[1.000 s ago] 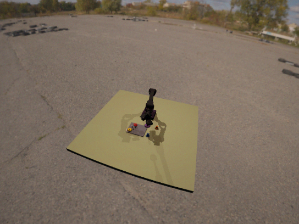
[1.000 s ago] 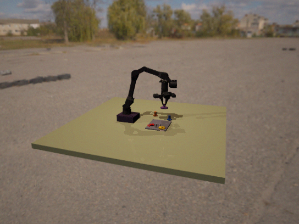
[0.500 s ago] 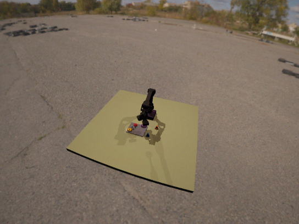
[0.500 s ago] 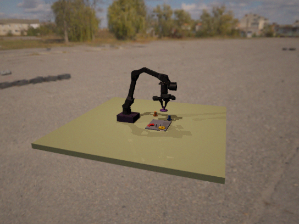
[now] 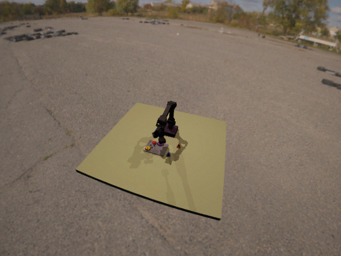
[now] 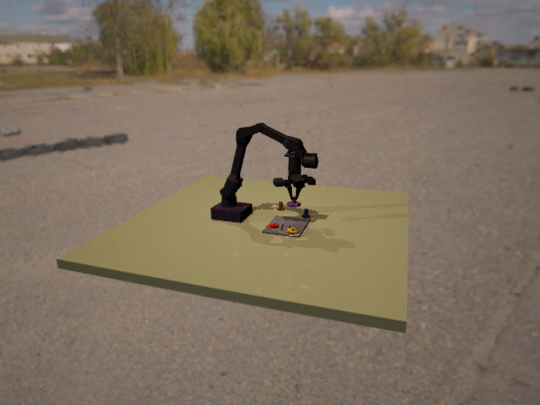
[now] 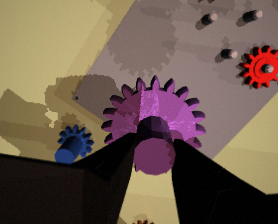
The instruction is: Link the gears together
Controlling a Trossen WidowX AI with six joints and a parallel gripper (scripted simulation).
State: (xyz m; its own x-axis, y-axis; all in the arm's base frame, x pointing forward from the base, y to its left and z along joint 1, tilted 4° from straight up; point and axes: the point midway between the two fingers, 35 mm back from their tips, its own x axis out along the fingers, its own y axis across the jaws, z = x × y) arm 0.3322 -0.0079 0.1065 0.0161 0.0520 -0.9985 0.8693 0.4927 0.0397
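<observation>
The red gear is 7 cm behind my gripper tip, 9 cm to the right of it and 10 cm below it. From my gripper tip the other things lie so: blue gear (3 cm ahead, 10 cm to the left, 10 cm below); purple gear (1 cm below); yellow gear (3 cm ahead, 12 cm to the right, 10 cm below).
</observation>
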